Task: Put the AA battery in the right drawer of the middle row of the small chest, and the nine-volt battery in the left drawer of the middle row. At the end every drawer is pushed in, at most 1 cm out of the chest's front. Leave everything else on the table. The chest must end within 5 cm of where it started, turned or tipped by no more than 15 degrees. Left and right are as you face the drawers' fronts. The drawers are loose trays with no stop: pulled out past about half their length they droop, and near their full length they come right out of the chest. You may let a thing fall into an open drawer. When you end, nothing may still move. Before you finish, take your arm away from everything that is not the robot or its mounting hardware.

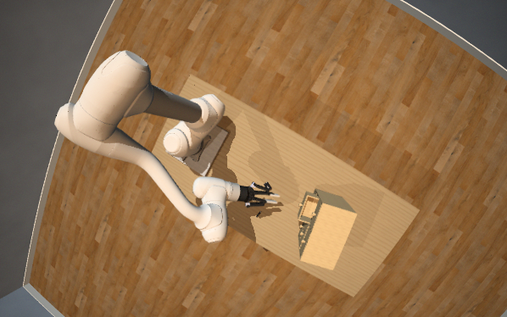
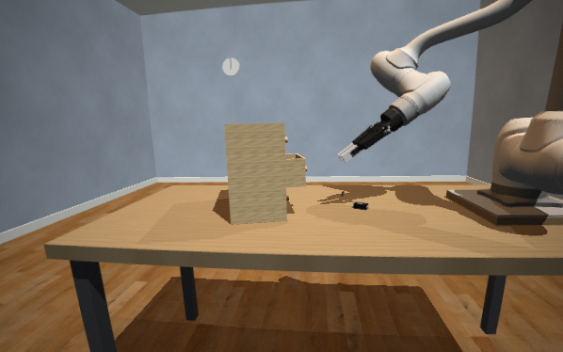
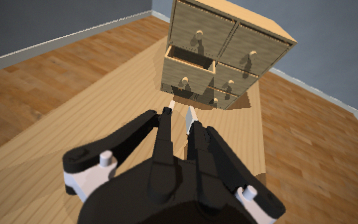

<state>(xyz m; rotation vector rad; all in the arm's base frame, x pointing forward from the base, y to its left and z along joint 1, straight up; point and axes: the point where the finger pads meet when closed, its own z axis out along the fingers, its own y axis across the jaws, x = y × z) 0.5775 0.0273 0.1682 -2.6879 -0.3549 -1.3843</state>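
My hand is 19 cm above the black nine-volt battery and 5 cm past it. Round my hand: black AA battery 19 cm to the right, 19 cm below; orange AA battery 32 cm ahead, 8 cm below, 5 cm to the right.
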